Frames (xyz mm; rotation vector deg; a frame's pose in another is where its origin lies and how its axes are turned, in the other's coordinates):
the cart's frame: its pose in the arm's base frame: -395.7 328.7 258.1 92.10 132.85 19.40
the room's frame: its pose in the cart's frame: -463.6 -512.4 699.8 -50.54 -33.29 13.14
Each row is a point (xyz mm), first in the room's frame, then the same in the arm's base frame.
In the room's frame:
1: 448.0 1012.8 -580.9
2: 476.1 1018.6 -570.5
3: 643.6 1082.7 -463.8
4: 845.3 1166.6 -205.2
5: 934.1 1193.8 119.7
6: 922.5 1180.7 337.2
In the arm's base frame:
1: -630.9 559.8 391.8
2: -613.1 584.1 387.3
3: -458.0 723.6 381.1
4: -147.0 855.4 358.9
5: 186.7 849.7 306.0
6: 386.0 772.6 262.1

